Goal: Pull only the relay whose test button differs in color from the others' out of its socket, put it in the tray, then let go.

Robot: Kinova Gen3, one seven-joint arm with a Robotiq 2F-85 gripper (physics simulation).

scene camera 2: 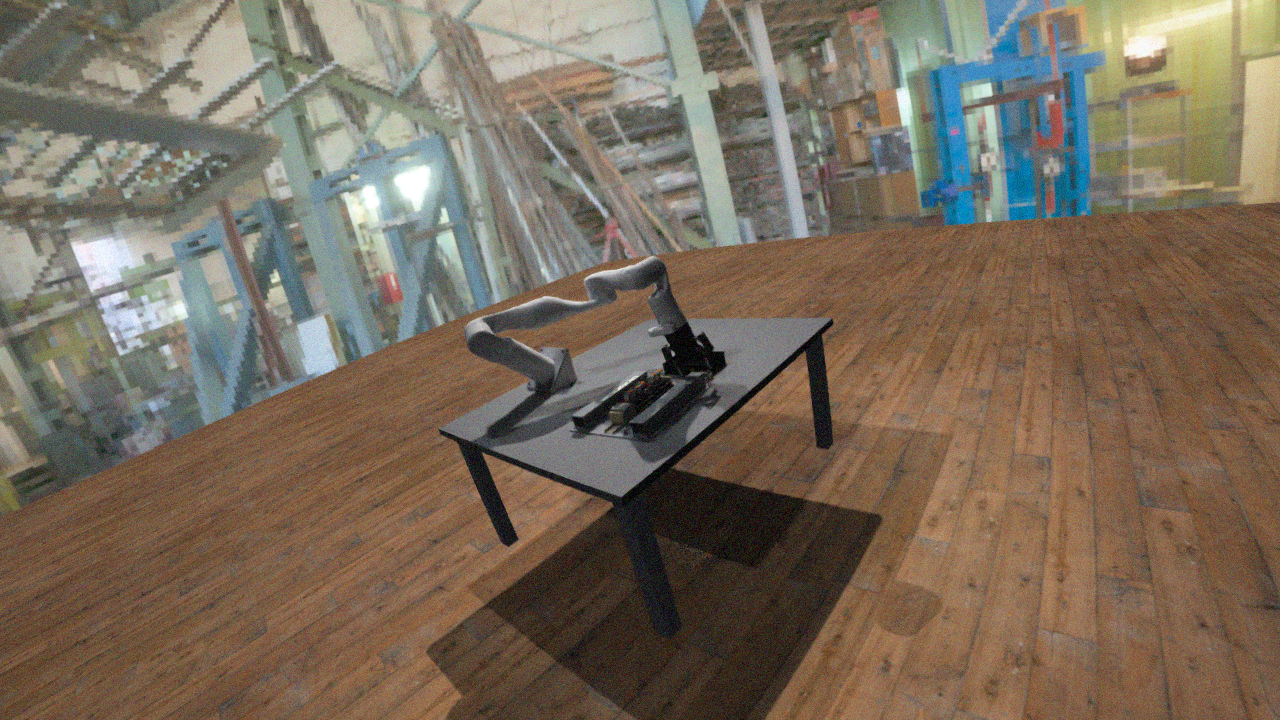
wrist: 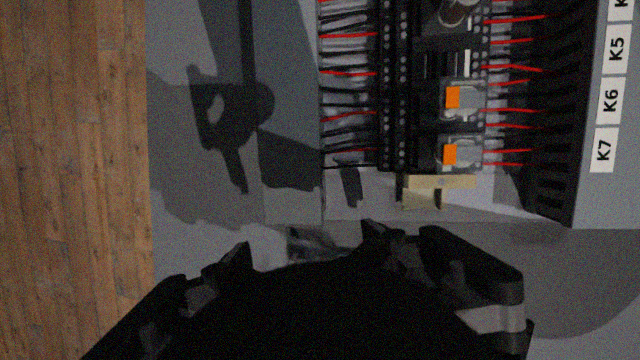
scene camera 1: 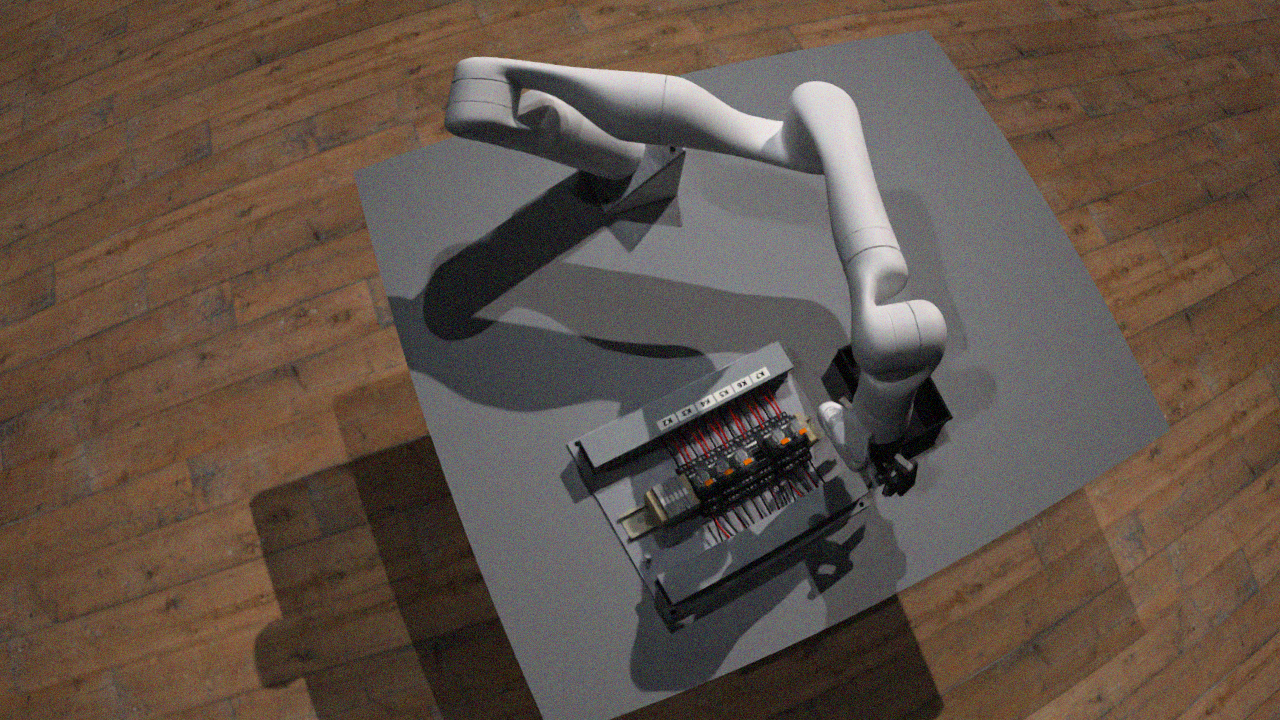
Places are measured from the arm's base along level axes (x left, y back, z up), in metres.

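Where they show: gripper, between the fingertips: (scene camera 2: 697, 372) (wrist: 307, 242) (scene camera 1: 866, 468); arm's base, origin of its link: (scene camera 2: 546, 371) (scene camera 1: 619, 150).
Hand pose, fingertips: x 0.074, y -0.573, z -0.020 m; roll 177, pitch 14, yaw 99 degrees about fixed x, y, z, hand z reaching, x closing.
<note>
Each offset is from my fingertips to the top centre of the thing. "pt": to the spot under its first point.
My gripper (scene camera 1: 896, 475) (wrist: 307, 242) is open, low beside the right end of the relay panel. A loose relay {dy +0.001, dx +0.036, dz -0.015 m} (wrist: 314, 246), dim and partly hidden, lies outside its socket between the open fingers in the wrist view; its button color cannot be made out. The black tray {pt dy +0.017, dx +0.157, dz -0.025 m} (scene camera 1: 938, 413) stands beside the panel, partly hidden under the arm; it does not show clearly in the wrist view. The K5 socket {dy +0.089, dx -0.137, dz -0.004 m} (wrist: 440, 62) is empty. The K6 relay {dy +0.090, dx -0.095, dz +0.033 m} (wrist: 462, 97) and K7 relay {dy +0.090, dx -0.067, dz +0.033 m} (wrist: 462, 154) sit in their sockets with orange buttons. Several more orange-button relays sit farther along the rail.
The panel has a grey wire duct {dy +0.189, dx -0.170, dz +0.007 m} (scene camera 1: 689, 407) with K labels along one side and another duct {dy -0.012, dx -0.166, dz +0.007 m} (scene camera 1: 760, 550) along the other. Red and black wires run to the sockets. A beige end stop {dy +0.090, dx -0.048, dz +0.004 m} (wrist: 459, 181) closes the relay row near the gripper. The table edge lies beyond the panel.
</note>
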